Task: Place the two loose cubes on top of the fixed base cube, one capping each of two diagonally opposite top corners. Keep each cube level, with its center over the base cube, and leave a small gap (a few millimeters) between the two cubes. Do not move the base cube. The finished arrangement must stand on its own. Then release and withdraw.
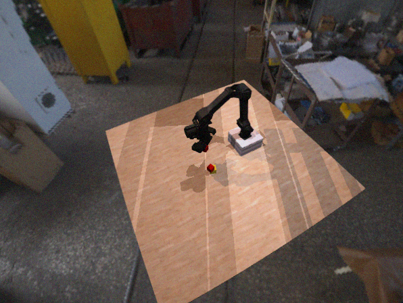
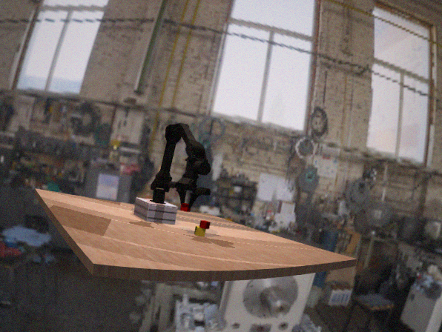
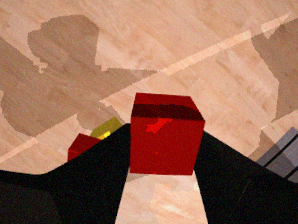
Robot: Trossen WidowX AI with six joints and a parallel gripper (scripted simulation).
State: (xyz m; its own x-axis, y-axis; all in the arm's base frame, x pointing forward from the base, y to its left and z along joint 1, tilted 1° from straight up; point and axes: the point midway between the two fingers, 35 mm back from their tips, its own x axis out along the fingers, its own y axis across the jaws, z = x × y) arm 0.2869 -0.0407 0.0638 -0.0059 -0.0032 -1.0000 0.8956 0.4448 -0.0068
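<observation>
The yellow cube lies 10 mm ahead of my gripper tip, 100 mm to the left of it and 100 mm below it.
</observation>
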